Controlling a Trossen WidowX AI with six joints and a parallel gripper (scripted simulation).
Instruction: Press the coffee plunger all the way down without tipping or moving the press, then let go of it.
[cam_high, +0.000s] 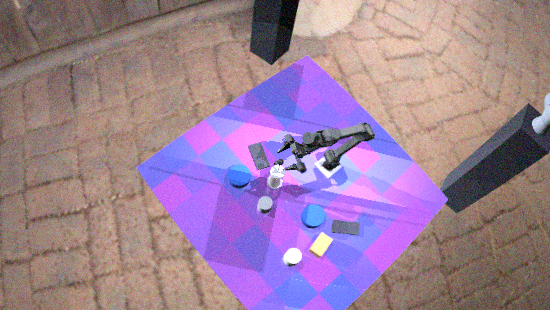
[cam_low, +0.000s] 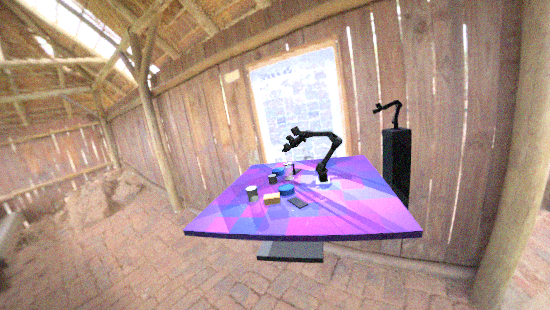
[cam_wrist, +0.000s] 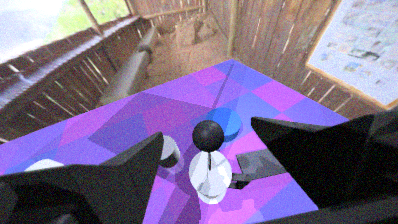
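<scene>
The coffee press lies 14 cm below my gripper tip, 2 cm behind it and 1 cm to the right of it. Round my gripper tip: orange block: 40 cm to the left, 24 cm below, 13 cm ahead; then white cylinder: 33 cm to the left, 27 cm ahead, 22 cm below.
</scene>
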